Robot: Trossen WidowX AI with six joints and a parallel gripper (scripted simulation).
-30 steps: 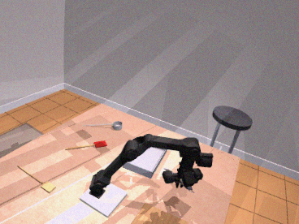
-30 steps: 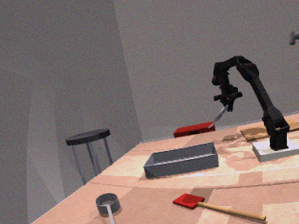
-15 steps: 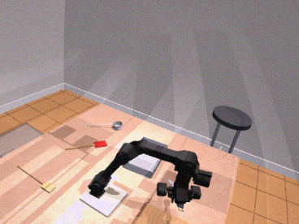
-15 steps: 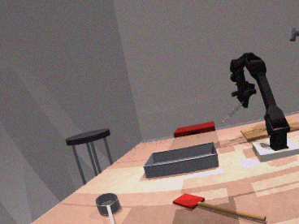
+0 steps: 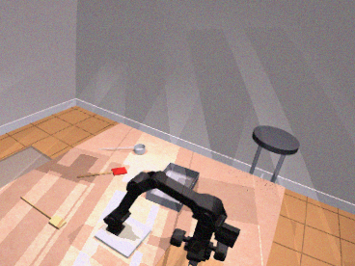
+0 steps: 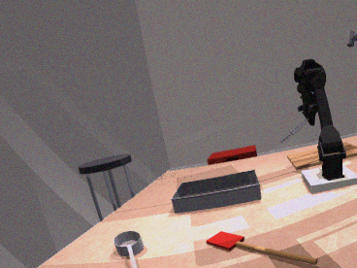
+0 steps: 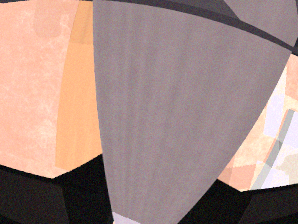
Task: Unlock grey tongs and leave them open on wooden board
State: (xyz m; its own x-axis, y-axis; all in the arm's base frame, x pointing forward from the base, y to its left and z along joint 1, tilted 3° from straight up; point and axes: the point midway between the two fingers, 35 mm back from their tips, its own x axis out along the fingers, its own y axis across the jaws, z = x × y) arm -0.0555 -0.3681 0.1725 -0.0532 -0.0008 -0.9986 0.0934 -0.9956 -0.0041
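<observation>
Right now my gripper tip is 4 cm past the wooden board, 2 cm to the right of it and 15 cm above it. The rest, counted from my gripper tip: roasting tin 48 cm ahead, 27 cm to the left, 13 cm below.
</observation>
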